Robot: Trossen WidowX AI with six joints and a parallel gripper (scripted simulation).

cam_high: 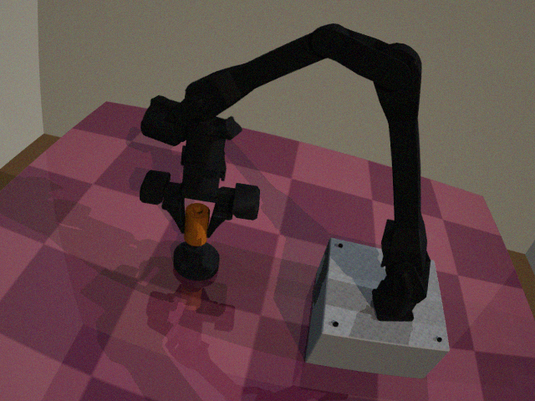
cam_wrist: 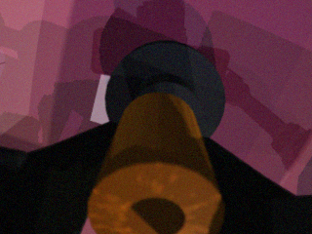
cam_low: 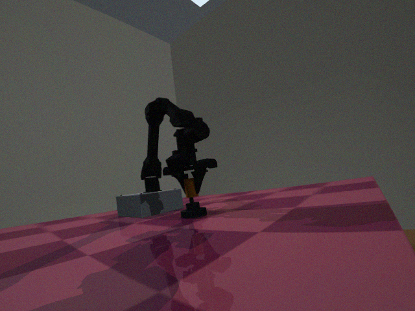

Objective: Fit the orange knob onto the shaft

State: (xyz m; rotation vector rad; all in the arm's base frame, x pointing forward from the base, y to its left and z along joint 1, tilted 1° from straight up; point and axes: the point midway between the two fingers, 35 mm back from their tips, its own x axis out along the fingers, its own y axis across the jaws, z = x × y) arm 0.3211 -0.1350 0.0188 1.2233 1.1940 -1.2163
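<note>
Right now my gripper tip is 20 mm below the orange knob. Round my gripper tip: round pedestal (10 mm behind, 40 mm below).
</note>
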